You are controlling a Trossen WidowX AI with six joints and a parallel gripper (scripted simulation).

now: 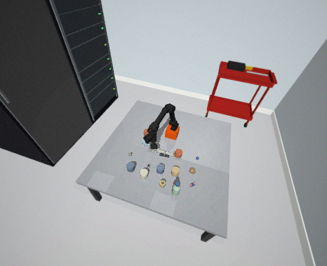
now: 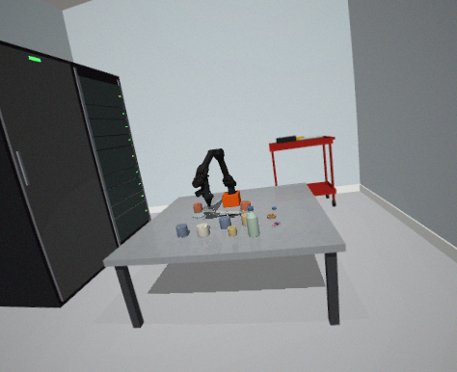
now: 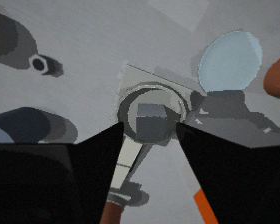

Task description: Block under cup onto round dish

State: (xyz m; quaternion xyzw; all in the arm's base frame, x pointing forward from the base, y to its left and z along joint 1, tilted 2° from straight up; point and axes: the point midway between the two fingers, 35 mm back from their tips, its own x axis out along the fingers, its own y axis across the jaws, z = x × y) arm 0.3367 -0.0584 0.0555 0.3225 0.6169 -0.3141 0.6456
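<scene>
Right now the grey block is 2 cm below my gripper tip. The rest, counted from my gripper tip: nut (17 cm ahead, 5 cm to the left, 9 cm below); then pale blue round dish (7 cm behind, 13 cm to the right, 10 cm below); then orange cup (16 cm behind, 20 cm to the right, 7 cm below).
</scene>
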